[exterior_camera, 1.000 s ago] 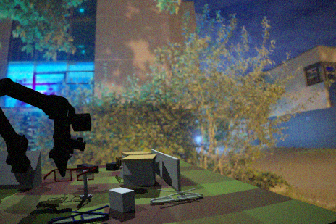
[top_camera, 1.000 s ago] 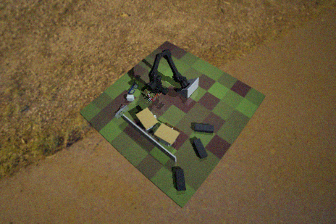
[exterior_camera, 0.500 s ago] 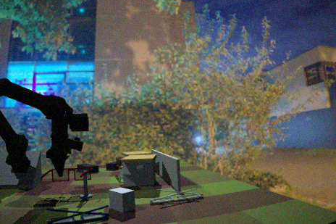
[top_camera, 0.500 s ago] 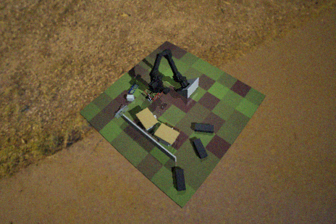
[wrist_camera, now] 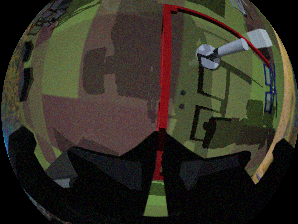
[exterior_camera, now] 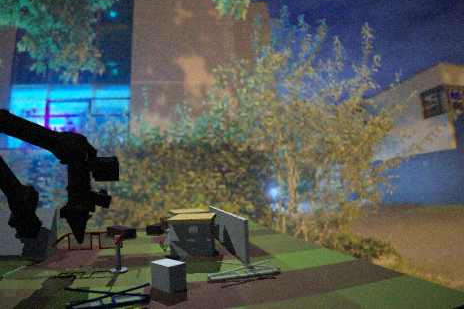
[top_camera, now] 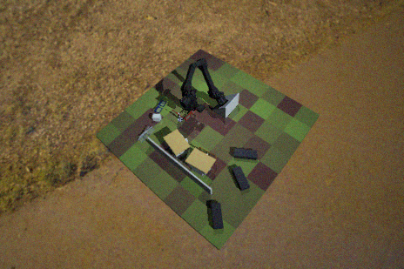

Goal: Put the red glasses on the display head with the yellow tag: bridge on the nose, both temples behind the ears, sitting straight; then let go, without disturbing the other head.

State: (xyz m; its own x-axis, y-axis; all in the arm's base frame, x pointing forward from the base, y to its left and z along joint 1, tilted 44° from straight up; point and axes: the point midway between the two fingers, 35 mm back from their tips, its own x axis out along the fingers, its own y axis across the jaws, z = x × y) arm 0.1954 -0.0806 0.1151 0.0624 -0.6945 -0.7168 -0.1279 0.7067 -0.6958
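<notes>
Right now the short post is 100 mm ahead of my gripper tip, 60 mm to the right of it and 40 mm below it. Also, from my gripper tip: cube (220 mm ahead, 200 mm to the right, 30 mm below); long panel (410 mm ahead, 240 mm to the left, 10 mm below).
</notes>
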